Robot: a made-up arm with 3 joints.
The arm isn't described. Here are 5 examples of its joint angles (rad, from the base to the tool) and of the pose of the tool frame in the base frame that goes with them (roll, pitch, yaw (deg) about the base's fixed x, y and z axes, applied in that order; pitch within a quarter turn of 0, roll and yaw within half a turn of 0; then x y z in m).
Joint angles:
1: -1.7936 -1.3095 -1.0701
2: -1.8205 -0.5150 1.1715
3: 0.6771 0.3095 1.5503
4: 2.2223 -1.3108 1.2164
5: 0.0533 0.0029 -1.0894
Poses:
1: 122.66 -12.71 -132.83 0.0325 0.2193 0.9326
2: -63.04 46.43 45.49 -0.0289 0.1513 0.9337
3: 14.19 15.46 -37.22 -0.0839 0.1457 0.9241
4: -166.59 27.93 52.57 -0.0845 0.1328 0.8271
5: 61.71 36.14 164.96 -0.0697 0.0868 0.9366
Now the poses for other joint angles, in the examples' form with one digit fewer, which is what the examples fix.
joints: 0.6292 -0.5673 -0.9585
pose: 62.7 -9.1 127.6 -0.036 0.066 0.917
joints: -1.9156 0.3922 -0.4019
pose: 153.9 65.7 -23.9 -0.006 0.056 0.949
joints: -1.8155 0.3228 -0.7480
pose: 134.7 50.1 -45.2 -0.015 0.062 0.953
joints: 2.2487 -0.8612 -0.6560
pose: 123.5 -35.1 9.3 -0.102 0.121 0.880
